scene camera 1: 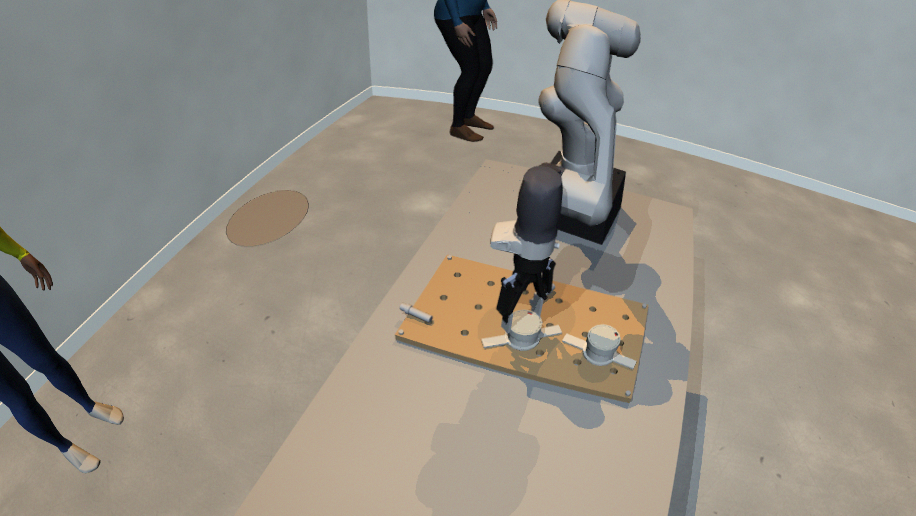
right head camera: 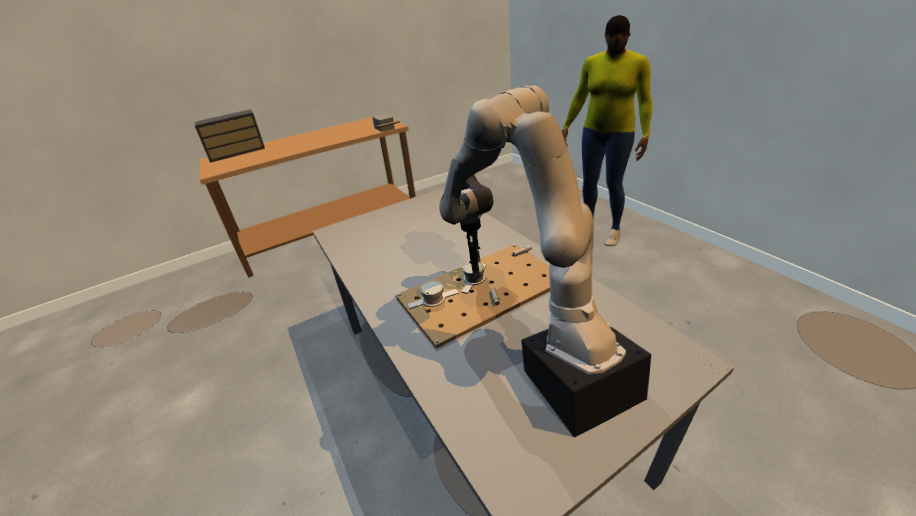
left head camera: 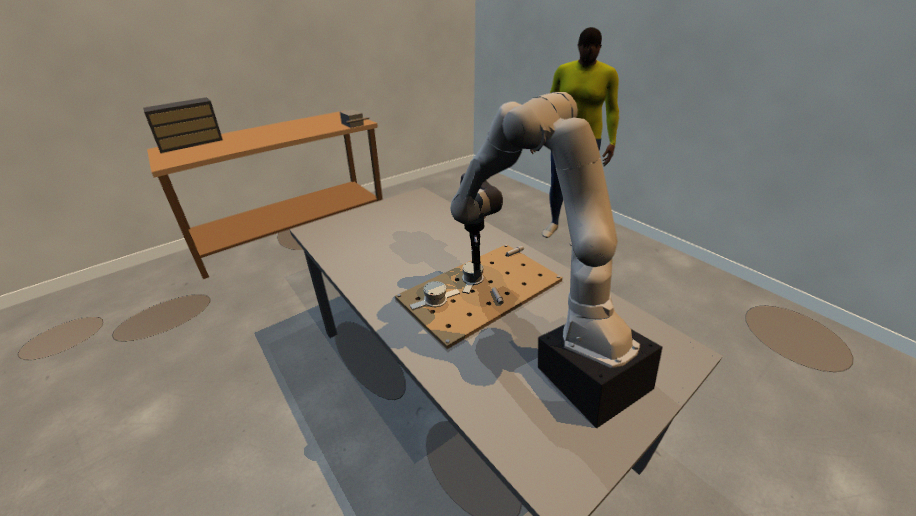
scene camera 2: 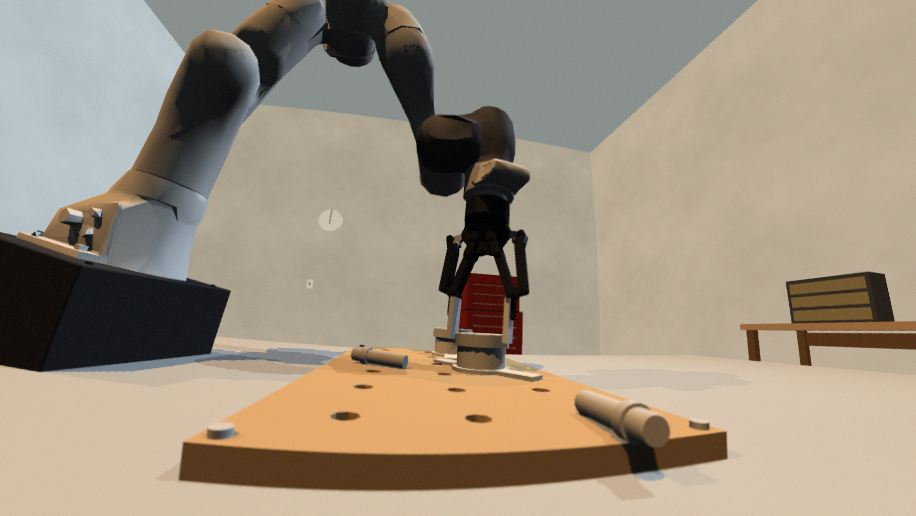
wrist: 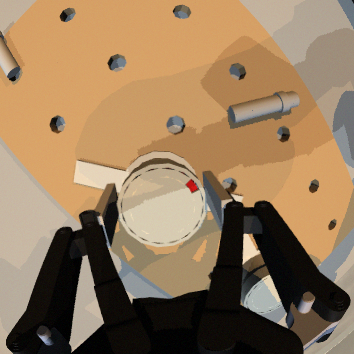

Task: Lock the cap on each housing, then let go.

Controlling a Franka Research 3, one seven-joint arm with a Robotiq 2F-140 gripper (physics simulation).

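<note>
One round pale cap (scene camera 1: 526,324) (scene camera 2: 480,339) (wrist: 162,207) with a red mark sits level on its housing (scene camera 1: 523,341) (scene camera 2: 480,358), whose two flat tabs reach out over the board. My gripper (scene camera 1: 522,317) (scene camera 2: 480,326) (wrist: 159,190) points down and is shut on this cap, one finger on each side. A second cap (left head camera: 435,287) (right head camera: 432,288) (scene camera 1: 603,335) (wrist: 266,295) sits on the other housing (left head camera: 435,298) (scene camera 1: 601,352), beside the first, with no finger on it. In the wrist view it is partly hidden by the right finger. Whether either cap is locked I cannot tell.
The orange board (left head camera: 461,330) (scene camera 1: 423,326) (scene camera 2: 410,439) has rows of holes. One grey pin (left head camera: 514,250) (scene camera 1: 416,313) (scene camera 2: 621,416) lies near its edge, another (left head camera: 496,295) (scene camera 2: 381,356) (wrist: 262,106) nearer the housings. The arm's black base (left head camera: 599,378) stands on the table (left head camera: 557,461). People stand beyond it.
</note>
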